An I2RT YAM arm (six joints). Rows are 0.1 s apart.
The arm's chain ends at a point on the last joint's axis. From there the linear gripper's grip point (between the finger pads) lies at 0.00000 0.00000 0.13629 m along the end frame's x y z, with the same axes.
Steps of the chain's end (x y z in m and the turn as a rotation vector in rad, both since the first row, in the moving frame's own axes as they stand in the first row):
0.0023 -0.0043 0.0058 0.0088 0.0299 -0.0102
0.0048 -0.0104 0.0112 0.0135 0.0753 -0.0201
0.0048 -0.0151 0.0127 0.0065 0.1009 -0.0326
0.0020 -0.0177 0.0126 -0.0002 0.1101 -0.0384
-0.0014 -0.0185 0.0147 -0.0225 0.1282 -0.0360
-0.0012 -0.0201 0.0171 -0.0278 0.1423 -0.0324
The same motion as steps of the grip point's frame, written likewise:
0.0064 -0.0055 0.0057 0.0088 0.0299 -0.0102
0.0150 -0.0123 0.0108 0.0135 0.0753 -0.0201
0.0185 -0.0162 0.0120 0.0065 0.1009 -0.0326
0.0170 -0.0180 0.0118 -0.0002 0.1101 -0.0384
0.0161 -0.0158 0.0135 -0.0225 0.1282 -0.0360
0.0182 -0.0166 0.0157 -0.0278 0.1423 -0.0324

